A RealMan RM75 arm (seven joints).
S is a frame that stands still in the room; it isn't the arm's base.
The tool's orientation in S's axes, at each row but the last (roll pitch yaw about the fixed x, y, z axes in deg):
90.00 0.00 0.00
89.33 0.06 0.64
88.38 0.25 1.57
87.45 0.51 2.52
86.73 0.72 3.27
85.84 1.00 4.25
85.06 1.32 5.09
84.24 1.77 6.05
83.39 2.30 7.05
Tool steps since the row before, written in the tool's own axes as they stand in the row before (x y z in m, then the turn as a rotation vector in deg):
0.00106 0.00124 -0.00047 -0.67 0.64 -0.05
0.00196 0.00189 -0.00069 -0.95 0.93 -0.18
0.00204 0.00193 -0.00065 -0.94 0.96 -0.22
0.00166 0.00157 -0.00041 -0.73 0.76 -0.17
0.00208 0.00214 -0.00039 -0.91 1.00 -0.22
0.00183 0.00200 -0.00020 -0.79 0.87 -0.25
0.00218 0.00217 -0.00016 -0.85 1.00 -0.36
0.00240 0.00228 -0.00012 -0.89 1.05 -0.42
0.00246 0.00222 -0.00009 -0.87 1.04 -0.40
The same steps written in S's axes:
0.00106 0.00047 0.00124 -0.67 0.05 0.64
0.00195 0.00073 0.00188 -0.95 0.18 0.93
0.00203 0.00076 0.00190 -0.94 0.22 0.96
0.00165 0.00055 0.00154 -0.73 0.17 0.76
0.00207 0.00063 0.00209 -0.91 0.23 1.00
0.00183 0.00048 0.00195 -0.80 0.25 0.86
0.00219 0.00054 0.00210 -0.86 0.37 0.98
0.00242 0.00061 0.00218 -0.91 0.43 1.03
0.00248 0.00065 0.00209 -0.89 0.41 1.02

